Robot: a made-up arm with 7 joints. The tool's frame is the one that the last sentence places. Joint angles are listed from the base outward.
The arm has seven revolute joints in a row. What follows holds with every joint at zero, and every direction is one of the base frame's.
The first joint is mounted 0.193 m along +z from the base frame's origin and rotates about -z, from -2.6 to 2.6 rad.
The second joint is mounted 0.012 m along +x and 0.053 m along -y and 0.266 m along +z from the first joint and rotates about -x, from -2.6 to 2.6 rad.
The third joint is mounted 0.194 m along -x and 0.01 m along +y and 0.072 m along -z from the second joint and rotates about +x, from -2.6 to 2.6 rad.
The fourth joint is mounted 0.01 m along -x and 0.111 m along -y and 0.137 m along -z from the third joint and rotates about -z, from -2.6 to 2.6 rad.
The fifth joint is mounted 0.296 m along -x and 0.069 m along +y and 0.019 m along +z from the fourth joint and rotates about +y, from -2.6 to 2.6 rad.
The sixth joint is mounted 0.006 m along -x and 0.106 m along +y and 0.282 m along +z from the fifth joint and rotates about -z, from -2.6 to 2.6 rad.
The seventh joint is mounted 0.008 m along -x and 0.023 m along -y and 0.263 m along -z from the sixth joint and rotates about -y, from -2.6 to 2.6 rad.
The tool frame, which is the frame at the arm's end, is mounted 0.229 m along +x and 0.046 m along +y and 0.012 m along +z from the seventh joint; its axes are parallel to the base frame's.
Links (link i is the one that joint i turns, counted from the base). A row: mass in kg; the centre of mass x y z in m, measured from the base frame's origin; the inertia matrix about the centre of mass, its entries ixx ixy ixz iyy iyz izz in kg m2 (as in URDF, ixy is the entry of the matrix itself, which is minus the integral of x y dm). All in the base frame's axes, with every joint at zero. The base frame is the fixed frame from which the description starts. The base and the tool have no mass.
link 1: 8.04; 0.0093 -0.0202 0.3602; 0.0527 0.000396 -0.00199 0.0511 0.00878 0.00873
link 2: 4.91; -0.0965 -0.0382 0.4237; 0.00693 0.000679 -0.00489 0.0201 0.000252 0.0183
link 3: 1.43; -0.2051 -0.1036 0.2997; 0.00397 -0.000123 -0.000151 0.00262 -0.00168 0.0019
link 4: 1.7; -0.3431 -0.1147 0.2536; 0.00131 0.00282 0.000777 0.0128 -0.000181 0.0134
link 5: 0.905; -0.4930 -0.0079 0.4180; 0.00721 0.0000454 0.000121 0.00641 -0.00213 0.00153
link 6: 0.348; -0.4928 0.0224 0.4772; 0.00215 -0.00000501 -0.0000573 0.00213 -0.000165 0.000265
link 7: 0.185; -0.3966 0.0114 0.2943; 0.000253 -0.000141 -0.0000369 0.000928 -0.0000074 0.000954
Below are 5 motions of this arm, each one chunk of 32 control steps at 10 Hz.
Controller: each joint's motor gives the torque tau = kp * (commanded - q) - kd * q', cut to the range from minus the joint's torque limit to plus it. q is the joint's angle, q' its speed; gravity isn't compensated. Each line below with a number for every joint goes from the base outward.
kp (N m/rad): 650 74 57 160 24 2.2 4.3
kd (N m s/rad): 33 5.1 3.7 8.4 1.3 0.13 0.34
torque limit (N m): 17 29 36 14 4.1 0.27 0.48
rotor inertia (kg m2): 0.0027 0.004 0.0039 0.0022 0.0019 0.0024 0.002
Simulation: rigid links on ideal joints. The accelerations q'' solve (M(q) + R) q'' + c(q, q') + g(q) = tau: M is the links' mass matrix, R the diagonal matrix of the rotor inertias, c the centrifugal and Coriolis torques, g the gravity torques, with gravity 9.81 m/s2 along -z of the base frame. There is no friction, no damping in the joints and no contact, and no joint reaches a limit. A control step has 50 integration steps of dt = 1/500 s. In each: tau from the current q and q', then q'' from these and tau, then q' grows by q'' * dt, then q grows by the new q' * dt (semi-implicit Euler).
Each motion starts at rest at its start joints. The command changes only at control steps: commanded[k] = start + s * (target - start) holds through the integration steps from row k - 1 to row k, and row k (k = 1, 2, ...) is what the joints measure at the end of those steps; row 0 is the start. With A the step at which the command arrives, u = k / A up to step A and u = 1 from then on. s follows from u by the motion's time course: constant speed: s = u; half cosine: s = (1 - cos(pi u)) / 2; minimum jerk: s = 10 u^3 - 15 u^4 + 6 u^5; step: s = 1 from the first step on.
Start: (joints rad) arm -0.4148 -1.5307 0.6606 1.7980 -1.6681 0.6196 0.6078
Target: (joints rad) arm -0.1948 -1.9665 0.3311 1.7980 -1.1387 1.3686 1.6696
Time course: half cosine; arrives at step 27
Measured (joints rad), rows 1 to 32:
1: -0.4138 -1.4749 0.6503 1.8149 -1.6039 0.5953 0.5793
2: -0.4120 -1.4355 0.6110 1.8279 -1.6184 0.5917 0.5815
3: -0.4088 -1.4193 0.5819 1.8286 -1.6323 0.6158 0.6000
4: -0.4039 -1.4260 0.5729 1.8281 -1.6207 0.6364 0.6231
5: -0.3976 -1.4466 0.5744 1.8268 -1.5946 0.6539 0.6509
6: -0.3900 -1.4704 0.5744 1.8253 -1.5659 0.6762 0.6848
7: -0.3814 -1.4919 0.5673 1.8247 -1.5397 0.7043 0.7253
8: -0.3717 -1.5114 0.5536 1.8249 -1.5152 0.7376 0.7720
9: -0.3612 -1.5311 0.5368 1.8252 -1.4898 0.7746 0.8238
10: -0.3499 -1.5533 0.5199 1.8253 -1.4614 0.8143 0.8796
11: -0.3379 -1.5782 0.5037 1.8252 -1.4300 0.8558 0.9384
12: -0.3255 -1.6050 0.4879 1.8249 -1.3966 0.8989 0.9997
13: -0.3128 -1.6327 0.4717 1.8247 -1.3625 0.9435 1.0627
14: -0.3001 -1.6603 0.4550 1.8245 -1.3285 0.9890 1.1266
15: -0.2874 -1.6876 0.4379 1.8243 -1.2951 1.0349 1.1906
16: -0.2749 -1.7143 0.4209 1.8242 -1.2625 1.0805 1.2538
17: -0.2628 -1.7403 0.4044 1.8240 -1.2309 1.1251 1.3153
18: -0.2513 -1.7652 0.3888 1.8239 -1.2009 1.1681 1.3741
19: -0.2405 -1.7887 0.3741 1.8237 -1.1728 1.2087 1.4295
20: -0.2306 -1.8104 0.3605 1.8236 -1.1470 1.2464 1.4806
21: -0.2217 -1.8300 0.3482 1.8235 -1.1240 1.2806 1.5269
22: -0.2139 -1.8472 0.3373 1.8234 -1.1039 1.3107 1.5676
23: -0.2074 -1.8618 0.3281 1.8233 -1.0871 1.3362 1.6021
24: -0.2021 -1.8736 0.3207 1.8232 -1.0737 1.3567 1.6302
25: -0.1983 -1.8825 0.3151 1.8232 -1.0639 1.3719 1.6512
26: -0.1959 -1.8883 0.3115 1.8231 -1.0578 1.3815 1.6651
27: -0.1949 -1.8909 0.3100 1.8231 -1.0554 1.3856 1.6716
28: -0.1948 -1.8914 0.3094 1.8231 -1.0554 1.3861 1.6733
29: -0.1948 -1.8911 0.3088 1.8232 -1.0558 1.3861 1.6738
30: -0.1948 -1.8908 0.3085 1.8232 -1.0560 1.3861 1.6739
31: -0.1948 -1.8908 0.3084 1.8232 -1.0560 1.3861 1.6739
32: -0.1948 -1.8908 0.3085 1.8232 -1.0559 1.3861 1.6739

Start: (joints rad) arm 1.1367 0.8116 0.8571 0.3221 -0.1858 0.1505 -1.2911
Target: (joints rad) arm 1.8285 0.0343 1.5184 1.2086 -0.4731 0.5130 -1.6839
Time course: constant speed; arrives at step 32
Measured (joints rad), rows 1 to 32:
1: 1.1551 0.7813 0.8534 0.3431 -0.2116 0.1659 -1.3154
2: 1.1791 0.7492 0.8739 0.3735 -0.2224 0.1748 -1.3308
3: 1.2009 0.7262 0.8920 0.4008 -0.2268 0.1861 -1.3435
4: 1.2221 0.7082 0.9063 0.4266 -0.2356 0.1983 -1.3544
5: 1.2436 0.6895 0.9214 0.4531 -0.2448 0.2100 -1.3651
6: 1.2652 0.6696 0.9378 0.4800 -0.2527 0.2215 -1.3761
7: 1.2869 0.6495 0.9545 0.5069 -0.2603 0.2328 -1.3869
8: 1.3084 0.6296 0.9711 0.5338 -0.2679 0.2442 -1.3976
9: 1.3300 0.6097 0.9877 0.5608 -0.2755 0.2554 -1.4082
10: 1.3516 0.5896 1.0045 0.5879 -0.2829 0.2666 -1.4187
11: 1.3732 0.5694 1.0216 0.6150 -0.2900 0.2777 -1.4291
12: 1.3948 0.5490 1.0388 0.6423 -0.2971 0.2887 -1.4394
13: 1.4164 0.5285 1.0563 0.6696 -0.3040 0.2996 -1.4497
14: 1.4380 0.5078 1.0740 0.6970 -0.3107 0.3106 -1.4599
15: 1.4596 0.4870 1.0919 0.7245 -0.3174 0.3214 -1.4700
16: 1.4811 0.4661 1.1100 0.7522 -0.3239 0.3323 -1.4801
17: 1.5027 0.4449 1.1284 0.7799 -0.3303 0.3431 -1.4902
18: 1.5243 0.4236 1.1470 0.8077 -0.3366 0.3539 -1.5003
19: 1.5459 0.4021 1.1660 0.8356 -0.3428 0.3647 -1.5103
20: 1.5674 0.3804 1.1852 0.8636 -0.3489 0.3754 -1.5204
21: 1.5890 0.3585 1.2047 0.8917 -0.3549 0.3862 -1.5305
22: 1.6106 0.3364 1.2244 0.9199 -0.3608 0.3970 -1.5405
23: 1.6321 0.3141 1.2445 0.9482 -0.3667 0.4079 -1.5507
24: 1.6537 0.2916 1.2649 0.9767 -0.3726 0.4188 -1.5608
25: 1.6753 0.2689 1.2856 1.0051 -0.3784 0.4297 -1.5710
26: 1.6968 0.2460 1.3065 1.0337 -0.3842 0.4407 -1.5813
27: 1.7184 0.2229 1.3278 1.0624 -0.3900 0.4517 -1.5917
28: 1.7399 0.1995 1.3494 1.0912 -0.3959 0.4629 -1.6022
29: 1.7615 0.1760 1.3712 1.1200 -0.4017 0.4741 -1.6128
30: 1.7830 0.1522 1.3933 1.1489 -0.4076 0.4854 -1.6235
31: 1.8046 0.1283 1.4157 1.1778 -0.4135 0.4968 -1.6344
32: 1.8262 0.1042 1.4384 1.2068 -0.4196 0.5083 -1.6454

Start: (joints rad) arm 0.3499 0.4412 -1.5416 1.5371 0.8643 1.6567 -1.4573
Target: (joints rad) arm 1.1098 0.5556 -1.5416 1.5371 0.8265 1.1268 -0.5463
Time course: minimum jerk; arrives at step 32
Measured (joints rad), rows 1 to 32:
1: 0.3499 0.3975 -1.4935 1.5238 0.8026 1.6622 -1.4603
2: 0.3517 0.3703 -1.4642 1.5200 0.7868 1.6662 -1.4555
3: 0.3550 0.3745 -1.4681 1.5213 0.7945 1.6632 -1.4534
4: 0.3613 0.3801 -1.4735 1.5215 0.7947 1.6578 -1.4475
5: 0.3713 0.3813 -1.4737 1.5212 0.7932 1.6515 -1.4364
6: 0.3853 0.3823 -1.4730 1.5209 0.7925 1.6430 -1.4208
7: 0.4035 0.3846 -1.4731 1.5207 0.7917 1.6318 -1.4004
8: 0.4260 0.3877 -1.4734 1.5205 0.7904 1.6178 -1.3752
9: 0.4526 0.3913 -1.4737 1.5203 0.7889 1.6014 -1.3450
10: 0.4831 0.3955 -1.4739 1.5201 0.7872 1.5826 -1.3103
11: 0.5173 0.4002 -1.4741 1.5200 0.7853 1.5615 -1.2713
12: 0.5547 0.4053 -1.4743 1.5198 0.7832 1.5386 -1.2285
13: 0.5947 0.4109 -1.4746 1.5197 0.7809 1.5140 -1.1825
14: 0.6368 0.4168 -1.4747 1.5197 0.7785 1.4881 -1.1339
15: 0.6803 0.4229 -1.4749 1.5196 0.7759 1.4613 -1.0835
16: 0.7247 0.4292 -1.4751 1.5197 0.7733 1.4340 -1.0320
17: 0.7691 0.4356 -1.4752 1.5197 0.7707 1.4066 -0.9801
18: 0.8129 0.4418 -1.4753 1.5198 0.7680 1.3794 -0.9287
19: 0.8554 0.4480 -1.4754 1.5199 0.7654 1.3529 -0.8786
20: 0.8960 0.4538 -1.4754 1.5201 0.7629 1.3275 -0.8305
21: 0.9340 0.4594 -1.4754 1.5203 0.7606 1.3034 -0.7851
22: 0.9690 0.4645 -1.4754 1.5206 0.7584 1.2812 -0.7432
23: 1.0005 0.4692 -1.4754 1.5208 0.7564 1.2611 -0.7052
24: 1.0280 0.4733 -1.4753 1.5211 0.7546 1.2433 -0.6717
25: 1.0514 0.4769 -1.4752 1.5214 0.7531 1.2281 -0.6430
26: 1.0706 0.4798 -1.4751 1.5216 0.7518 1.2156 -0.6193
27: 1.0855 0.4822 -1.4749 1.5219 0.7508 1.2058 -0.6006
28: 1.0964 0.4839 -1.4748 1.5222 0.7501 1.1987 -0.5867
29: 1.1036 0.4851 -1.4746 1.5224 0.7496 1.1939 -0.5773
30: 1.1077 0.4859 -1.4745 1.5226 0.7493 1.1912 -0.5718
31: 1.1094 0.4863 -1.4744 1.5228 0.7491 1.1900 -0.5692
32: 1.1098 0.4864 -1.4743 1.5229 0.7491 1.1898 -0.5685

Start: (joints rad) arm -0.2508 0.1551 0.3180 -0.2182 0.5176 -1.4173 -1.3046
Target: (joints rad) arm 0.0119 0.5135 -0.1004 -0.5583 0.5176 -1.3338 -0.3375
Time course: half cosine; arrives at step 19
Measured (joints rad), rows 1 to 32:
1: -0.2500 0.1431 0.3419 -0.2279 0.5475 -1.4063 -1.3148
2: -0.2435 0.1392 0.3455 -0.2327 0.5544 -1.4043 -1.2982
3: -0.2356 0.1492 0.3339 -0.2436 0.5531 -1.4000 -1.2715
4: -0.2249 0.1642 0.3166 -0.2583 0.5529 -1.3947 -1.2344
5: -0.2106 0.1799 0.2974 -0.2753 0.5536 -1.3886 -1.1847
6: -0.1936 0.1974 0.2757 -0.2952 0.5545 -1.3815 -1.1248
7: -0.1748 0.2177 0.2508 -0.3177 0.5554 -1.3735 -1.0574
8: -0.1544 0.2400 0.2236 -0.3421 0.5565 -1.3648 -0.9844
9: -0.1331 0.2633 0.1950 -0.3676 0.5579 -1.3559 -0.9073
10: -0.1114 0.2871 0.1658 -0.3935 0.5594 -1.3468 -0.8282
11: -0.0899 0.3107 0.1368 -0.4191 0.5611 -1.3378 -0.7495
12: -0.0692 0.3337 0.1087 -0.4439 0.5629 -1.3293 -0.6732
13: -0.0499 0.3553 0.0822 -0.4670 0.5647 -1.3213 -0.6014
14: -0.0325 0.3749 0.0582 -0.4878 0.5665 -1.3141 -0.5362
15: -0.0175 0.3920 0.0373 -0.5059 0.5681 -1.3079 -0.4792
16: -0.0053 0.4060 0.0202 -0.5206 0.5697 -1.3027 -0.4322
17: 0.0038 0.4165 0.0074 -0.5316 0.5710 -1.2987 -0.3963
18: 0.0095 0.4232 -0.0006 -0.5386 0.5721 -1.2960 -0.3725
19: 0.0117 0.4257 -0.0036 -0.5414 0.5729 -1.2945 -0.3616
20: 0.0119 0.4255 -0.0033 -0.5417 0.5734 -1.2938 -0.3589
21: 0.0119 0.4250 -0.0026 -0.5417 0.5736 -1.2936 -0.3583
22: 0.0119 0.4249 -0.0025 -0.5417 0.5736 -1.2936 -0.3582
23: 0.0119 0.4250 -0.0026 -0.5418 0.5736 -1.2936 -0.3582
24: 0.0119 0.4251 -0.0027 -0.5418 0.5736 -1.2936 -0.3582
25: 0.0119 0.4250 -0.0026 -0.5418 0.5736 -1.2936 -0.3582
26: 0.0119 0.4250 -0.0026 -0.5418 0.5736 -1.2936 -0.3582
27: 0.0119 0.4250 -0.0026 -0.5418 0.5736 -1.2936 -0.3582
28: 0.0119 0.4250 -0.0026 -0.5418 0.5736 -1.2936 -0.3582
29: 0.0119 0.4250 -0.0026 -0.5418 0.5736 -1.2936 -0.3582
30: 0.0119 0.4250 -0.0026 -0.5418 0.5736 -1.2936 -0.3582
31: 0.0119 0.4250 -0.0026 -0.5418 0.5736 -1.2936 -0.3582
32: 0.0119 0.4250 -0.0026 -0.5418 0.5736 -1.2936 -0.3582

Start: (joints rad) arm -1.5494 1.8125 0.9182 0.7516 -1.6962 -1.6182 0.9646
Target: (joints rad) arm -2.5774 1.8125 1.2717 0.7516 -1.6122 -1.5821 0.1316
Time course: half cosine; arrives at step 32
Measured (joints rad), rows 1 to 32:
1: -1.5537 1.7573 0.9224 0.7664 -1.7569 -1.6467 0.9618
2: -1.5578 1.7263 0.9472 0.7759 -1.7464 -1.6443 0.9482
3: -1.5684 1.7166 0.9605 0.7728 -1.7347 -1.6365 0.9415
4: -1.5858 1.7224 0.9578 0.7707 -1.7404 -1.6391 0.9311
5: -1.6082 1.7315 0.9531 0.7699 -1.7487 -1.6444 0.9159
6: -1.6342 1.7355 0.9569 0.7695 -1.7497 -1.6461 0.8969
7: -1.6635 1.7341 0.9687 0.7698 -1.7448 -1.6444 0.8742
8: -1.6965 1.7318 0.9827 0.7701 -1.7392 -1.6423 0.8483
9: -1.7333 1.7318 0.9950 0.7698 -1.7360 -1.6416 0.8199
10: -1.7736 1.7339 1.0058 0.7692 -1.7346 -1.6424 0.7892
11: -1.8168 1.7364 1.0173 0.7687 -1.7331 -1.6434 0.7561
12: -1.8622 1.7380 1.0307 0.7683 -1.7304 -1.6438 0.7209
13: -1.9094 1.7390 1.0456 0.7680 -1.7269 -1.6437 0.6840
14: -1.9580 1.7399 1.0610 0.7677 -1.7232 -1.6435 0.6459
15: -2.0078 1.7413 1.0763 0.7673 -1.7199 -1.6437 0.6069
16: -2.0582 1.7429 1.0915 0.7668 -1.7168 -1.6442 0.5674
17: -2.1086 1.7445 1.1067 0.7664 -1.7137 -1.6446 0.5276
18: -2.1586 1.7460 1.1220 0.7660 -1.7104 -1.6449 0.4881
19: -2.2076 1.7473 1.1372 0.7657 -1.7072 -1.6452 0.4492
20: -2.2553 1.7486 1.1520 0.7653 -1.7040 -1.6454 0.4113
21: -2.3011 1.7499 1.1662 0.7650 -1.7010 -1.6457 0.3747
22: -2.3447 1.7512 1.1797 0.7647 -1.6982 -1.6460 0.3397
23: -2.3855 1.7523 1.1924 0.7644 -1.6956 -1.6462 0.3069
24: -2.4232 1.7534 1.2042 0.7642 -1.6932 -1.6465 0.2764
25: -2.4575 1.7543 1.2150 0.7640 -1.6910 -1.6467 0.2485
26: -2.4880 1.7551 1.2247 0.7638 -1.6892 -1.6470 0.2236
27: -2.5143 1.7558 1.2332 0.7638 -1.6876 -1.6473 0.2019
28: -2.5363 1.7563 1.2403 0.7637 -1.6863 -1.6476 0.1836
29: -2.5537 1.7567 1.2460 0.7637 -1.6853 -1.6479 0.1689
30: -2.5664 1.7570 1.2503 0.7638 -1.6847 -1.6483 0.1579
31: -2.5743 1.7572 1.2531 0.7638 -1.6844 -1.6487 0.1508
32: -2.5773 1.7572 1.2544 0.7639 -1.6845 -1.6492 0.1476

